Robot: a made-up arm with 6 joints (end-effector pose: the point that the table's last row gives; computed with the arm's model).
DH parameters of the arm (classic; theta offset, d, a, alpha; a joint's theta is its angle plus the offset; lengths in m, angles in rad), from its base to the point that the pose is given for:
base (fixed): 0 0.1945 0 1.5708
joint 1: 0 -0.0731 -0.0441 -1.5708
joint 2: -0.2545 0 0.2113 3.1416
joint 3: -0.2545 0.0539 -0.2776 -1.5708
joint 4: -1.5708 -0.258 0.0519 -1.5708
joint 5: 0 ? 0.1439 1.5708
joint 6: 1.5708 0 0.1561 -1.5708
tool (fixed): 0 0.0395 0 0
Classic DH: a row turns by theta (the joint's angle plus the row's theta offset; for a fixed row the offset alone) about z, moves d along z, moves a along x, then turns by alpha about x.
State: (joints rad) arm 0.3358 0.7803 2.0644 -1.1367 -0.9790 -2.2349
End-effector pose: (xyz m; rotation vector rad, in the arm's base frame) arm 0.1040 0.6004 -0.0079 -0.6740 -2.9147 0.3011
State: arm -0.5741 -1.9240 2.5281 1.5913 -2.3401 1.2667
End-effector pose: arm -0.2502 -0.3799 0.4887 -0.6295 -2.1942 0.0629
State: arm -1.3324 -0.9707 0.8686 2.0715 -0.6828 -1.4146
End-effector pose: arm 0.2953 -0.0122 0.1271 -1.8675 -0.0226 -1.5126
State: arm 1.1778 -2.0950 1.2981 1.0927 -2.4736 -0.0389
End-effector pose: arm -0.2517 -0.3019 0.2123 0.2133 3.0528 -0.6777
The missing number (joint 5, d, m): 0.1547
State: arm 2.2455 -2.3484 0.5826 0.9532 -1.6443 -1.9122
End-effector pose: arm 0.0079 0.0452 0.1161 -2.1104 -1.8546 0.0607
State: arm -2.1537 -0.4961 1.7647 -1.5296 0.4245 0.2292
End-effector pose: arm -0.6133 0.0402 -0.0887 1.2342 -0.6941 2.7427
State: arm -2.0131 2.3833 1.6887 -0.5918 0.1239 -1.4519
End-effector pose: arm -0.1699 0.2909 0.9052 -0.1085 -2.1024 -0.7664
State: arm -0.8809 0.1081 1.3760 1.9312 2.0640 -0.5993
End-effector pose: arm 0.4553 0.5775 -0.0158 0.4080 -0.0497 0.7675
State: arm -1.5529 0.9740 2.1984 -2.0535 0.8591 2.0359
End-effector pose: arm -0.0623 0.6436 -0.0579 -1.8238 1.2084 -1.2843
